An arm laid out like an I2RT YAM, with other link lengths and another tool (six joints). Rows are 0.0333 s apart.
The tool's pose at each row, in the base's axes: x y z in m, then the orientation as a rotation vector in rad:
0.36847 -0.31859 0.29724 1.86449 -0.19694 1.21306
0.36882 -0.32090 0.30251 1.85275 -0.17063 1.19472
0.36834 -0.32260 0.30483 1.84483 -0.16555 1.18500
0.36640 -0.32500 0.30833 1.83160 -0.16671 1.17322
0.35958 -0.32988 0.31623 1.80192 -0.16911 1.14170
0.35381 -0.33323 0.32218 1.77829 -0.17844 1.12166
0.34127 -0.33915 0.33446 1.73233 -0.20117 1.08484
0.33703 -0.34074 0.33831 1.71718 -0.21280 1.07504
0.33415 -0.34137 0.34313 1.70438 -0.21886 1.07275
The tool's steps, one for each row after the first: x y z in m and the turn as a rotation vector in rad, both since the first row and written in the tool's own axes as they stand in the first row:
0.00369 0.00426 0.00120 -0.00677 0.00409 -0.02940
0.00478 0.00690 0.00181 -0.01478 0.00382 -0.03978
0.00585 0.01144 0.00181 -0.02999 0.00246 -0.04856
0.00719 0.02270 -0.00021 -0.06584 -0.00358 -0.07115
0.00798 0.03133 -0.00240 -0.09527 -0.00824 -0.08155
0.00959 0.04890 -0.00805 -0.15345 -0.01797 -0.09727
0.01002 0.05441 -0.01023 -0.17329 -0.02139 -0.09833
0.01222 0.05917 -0.01234 -0.18665 -0.01927 -0.09838

